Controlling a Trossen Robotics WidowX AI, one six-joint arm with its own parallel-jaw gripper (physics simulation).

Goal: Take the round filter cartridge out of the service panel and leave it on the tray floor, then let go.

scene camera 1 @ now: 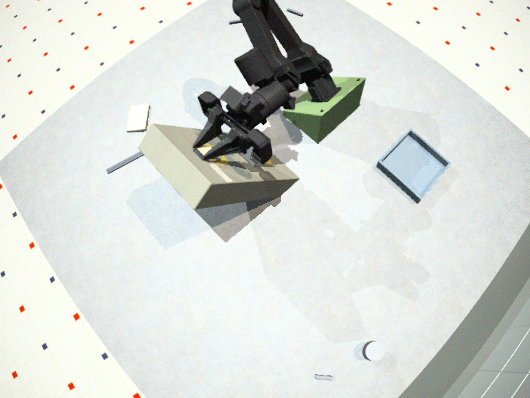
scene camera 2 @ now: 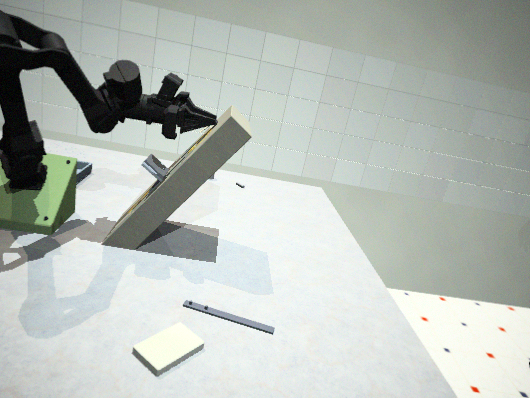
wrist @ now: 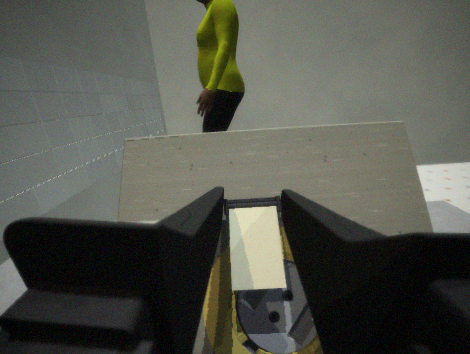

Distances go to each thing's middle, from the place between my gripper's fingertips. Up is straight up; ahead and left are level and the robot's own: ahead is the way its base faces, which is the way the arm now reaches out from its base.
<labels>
Right now the cream latch flap (wrist: 256, 255) is 10 mm behind my hand and 20 mm below it. The rest, counted from my hand: round grey filter cartridge (wrist: 279, 313): 10 mm behind, 10 mm to the right, 60 mm below; blue-grey tray (scene camera 1: 414, 165): 420 mm behind, 310 mm to the left, 290 mm below.
</labels>
